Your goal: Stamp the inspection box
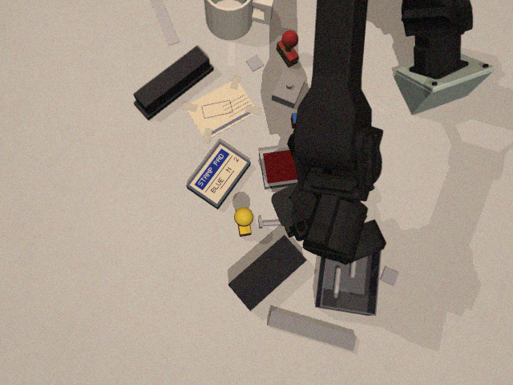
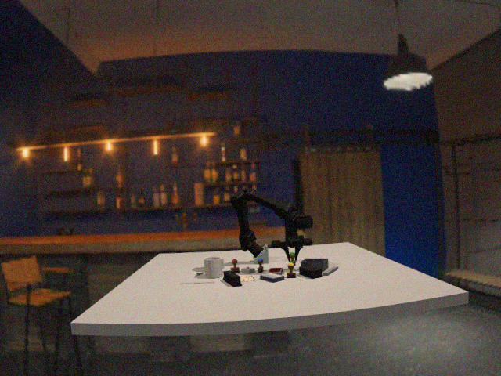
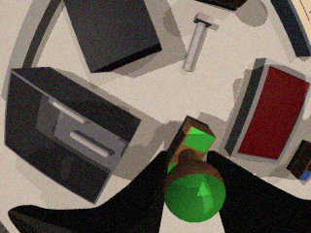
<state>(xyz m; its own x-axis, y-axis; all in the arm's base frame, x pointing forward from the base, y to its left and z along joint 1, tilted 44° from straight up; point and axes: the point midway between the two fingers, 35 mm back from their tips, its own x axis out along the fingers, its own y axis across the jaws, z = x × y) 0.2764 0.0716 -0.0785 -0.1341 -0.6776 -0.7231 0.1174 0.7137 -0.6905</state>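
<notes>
Right now my gripper tip is 10 mm short of the red ink pad, 90 mm to the left of it and 40 mm above it. Round my gripper tip: yellow-knobbed stamp 110 mm ahead, 40 mm to the right, 30 mm below; then green-knobbed stamp right at my gripper tip; then grey tray 20 mm ahead, 100 mm to the left, 40 mm below.
</notes>
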